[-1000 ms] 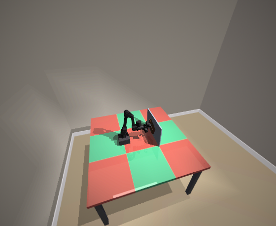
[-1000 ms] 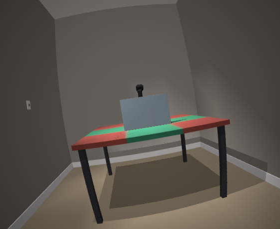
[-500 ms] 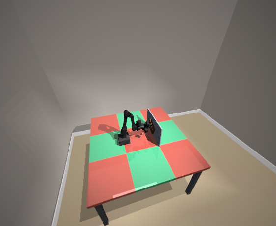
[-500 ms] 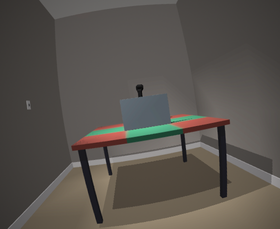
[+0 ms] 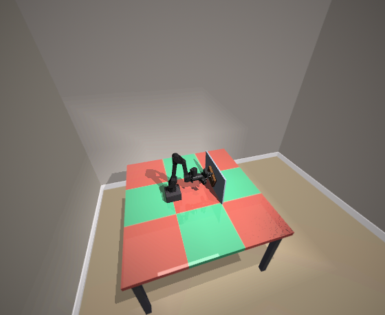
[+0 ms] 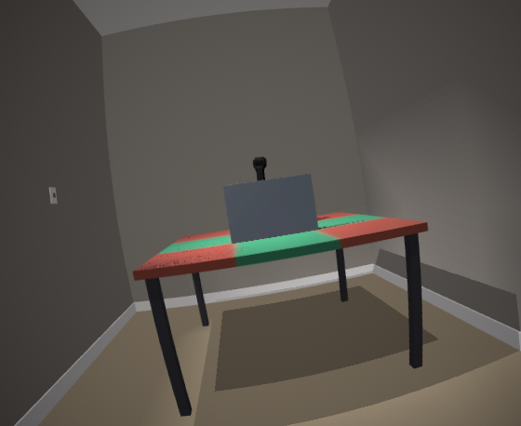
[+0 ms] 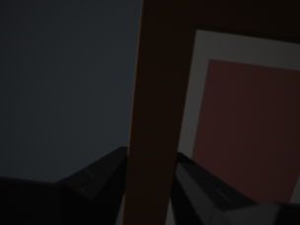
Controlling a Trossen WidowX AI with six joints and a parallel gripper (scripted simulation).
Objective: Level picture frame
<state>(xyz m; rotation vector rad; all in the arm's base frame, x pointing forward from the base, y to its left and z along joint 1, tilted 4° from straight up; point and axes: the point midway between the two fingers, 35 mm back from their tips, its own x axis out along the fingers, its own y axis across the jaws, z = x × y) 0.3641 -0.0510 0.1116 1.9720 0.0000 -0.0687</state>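
Right now the picture frame is 10 mm ahead of my gripper tip, 20 mm to the left of it and 50 mm below it. Round my gripper tip: grey wall panel: 20 mm ahead, 30 mm to the left, 60 mm below.
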